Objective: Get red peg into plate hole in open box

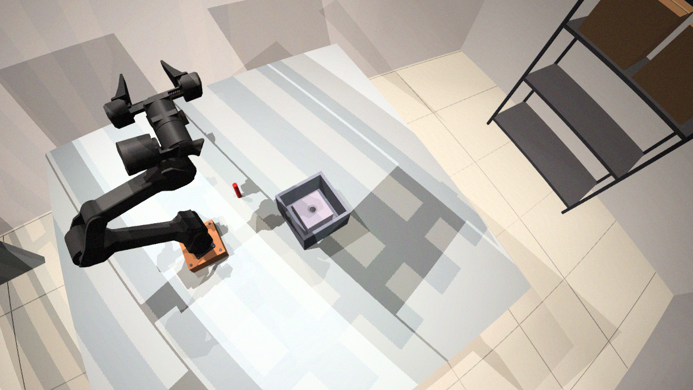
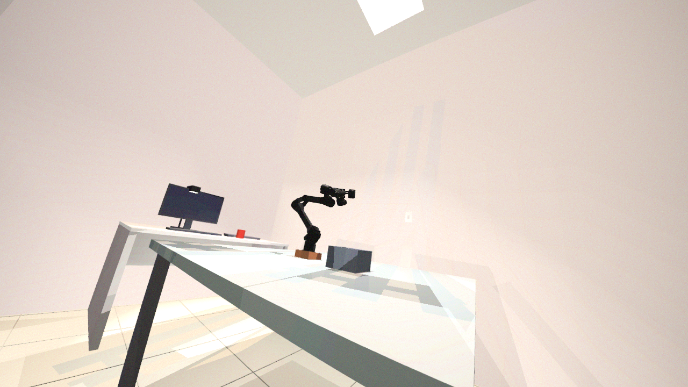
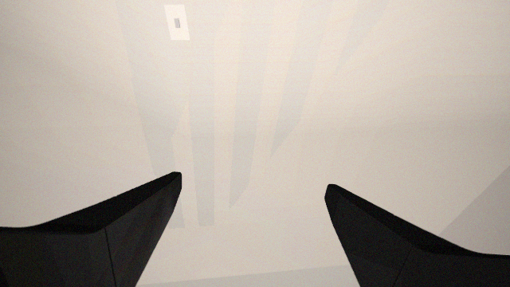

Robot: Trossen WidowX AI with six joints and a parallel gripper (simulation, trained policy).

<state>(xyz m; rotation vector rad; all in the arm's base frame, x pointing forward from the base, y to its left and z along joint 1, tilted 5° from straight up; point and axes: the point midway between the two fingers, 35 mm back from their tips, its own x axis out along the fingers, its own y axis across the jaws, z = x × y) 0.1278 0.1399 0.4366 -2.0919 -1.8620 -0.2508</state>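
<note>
Now: gripper tip 60 mm short of the red peg, 130 mm to the left of it and 440 mm above it. Also, from my gripper tip: dark box (200 mm ahead, 330 mm to the right, 450 mm below); pale plate (200 mm ahead, 330 mm to the right, 430 mm below).
</note>
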